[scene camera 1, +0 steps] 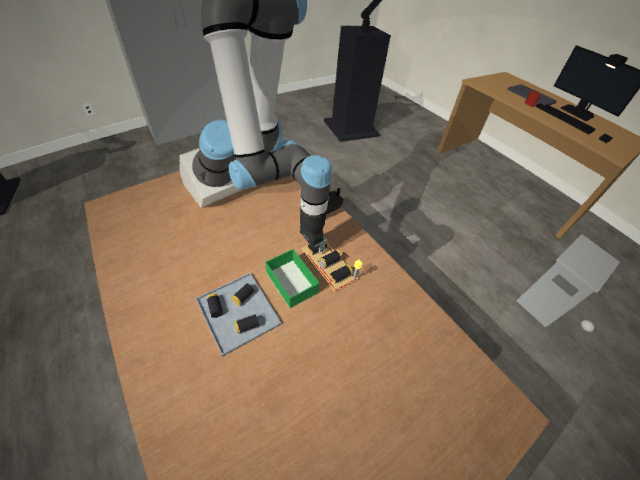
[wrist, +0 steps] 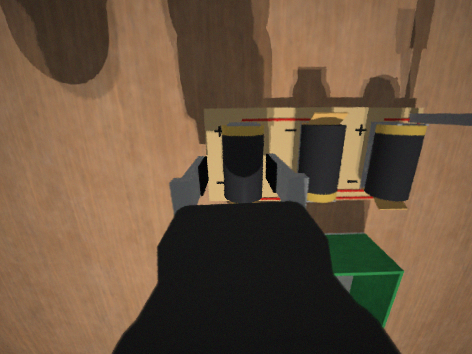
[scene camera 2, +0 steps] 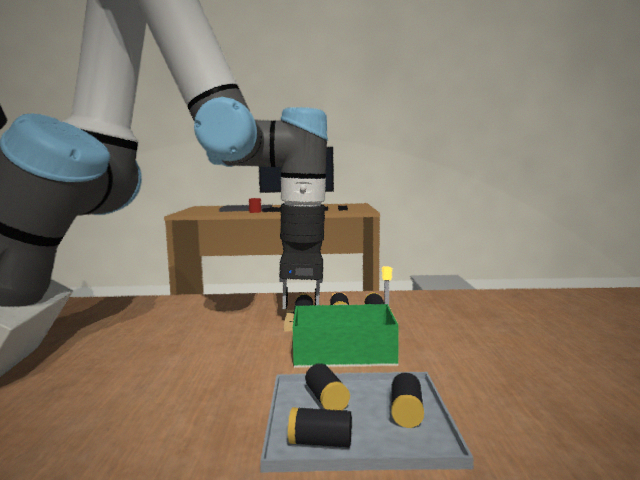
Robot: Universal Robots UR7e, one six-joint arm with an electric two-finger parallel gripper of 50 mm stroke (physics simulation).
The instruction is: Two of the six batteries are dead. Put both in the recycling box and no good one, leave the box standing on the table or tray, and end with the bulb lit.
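Where they show: gripper, fingertip midpoint: (scene camera 1: 316, 245) (wrist: 236, 167); arm's base, link origin: (scene camera 1: 213, 167).
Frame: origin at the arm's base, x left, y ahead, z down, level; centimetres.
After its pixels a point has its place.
Note:
My gripper (scene camera 1: 317, 249) @(x 26.9, y 37.4, z 11.3 cm) (scene camera 2: 300, 304) @(x 26.9, y 37.4, z 11.3 cm) (wrist: 236, 167) @(x 26.9, y 37.4, z 11.3 cm) is open, its fingers on either side of the left battery (wrist: 243, 165) @(x 27.6, y 37.8, z 9.6 cm) (scene camera 2: 303, 299) @(x 26.6, y 38.0, z 9.6 cm) in the tan holder (wrist: 282, 150) @(x 28.9, y 41.3, z 13.2 cm) (scene camera 2: 288, 322) @(x 24.1, y 35.8, z 13.2 cm), with gaps. The middle battery (wrist: 322, 160) @(x 29.3, y 43.7, z 9.7 cm) (scene camera 1: 330, 258) @(x 28.7, y 45.0, z 9.8 cm) and right battery (wrist: 395, 162) @(x 30.4, y 49.6, z 9.9 cm) (scene camera 1: 340, 273) @(x 29.5, y 51.4, z 9.7 cm) also lie in the holder; the middle one faces the opposite way. The bulb (scene camera 1: 357, 264) @(x 33.8, y 52.7, z 5.2 cm) (scene camera 2: 386, 273) @(x 33.7, y 52.2, z 5.9 cm) is bright yellow. The green box (scene camera 1: 305, 296) @(x 17.1, y 54.5, z 11.7 cm) (scene camera 2: 345, 338) @(x 10.3, y 48.4, z 10.0 cm) (wrist: 367, 255) @(x 21.3, y 51.5, z 10.3 cm) stands on the table, no battery visible inside. Three batteries (scene camera 2: 320, 427) @(x -10.2, y 49.3, z 11.3 cm) (scene camera 2: 326, 387) @(x -2.9, y 48.4, z 10.8 cm) (scene camera 2: 406, 397) @(x -4.1, y 57.5, z 10.5 cm) lie on the grey tray (scene camera 2: 367, 462) @(x -11.6, y 54.2, z 13.4 cm) (scene camera 1: 251, 341) @(x -0.9, y 62.0, z 13.5 cm).
The green box stands between the holder and the tray. The bulb's thin post (wrist: 440, 118) @(x 34.4, y 51.9, z 10.1 cm) rises at the holder's right end in the wrist view. The wooden table's edge (scene camera 1: 413, 276) @(x 52.8, y 58.1, z 14.1 cm) runs beyond the holder. A desk (scene camera 1: 516, 111) (scene camera 2: 227, 235) stands farther off.

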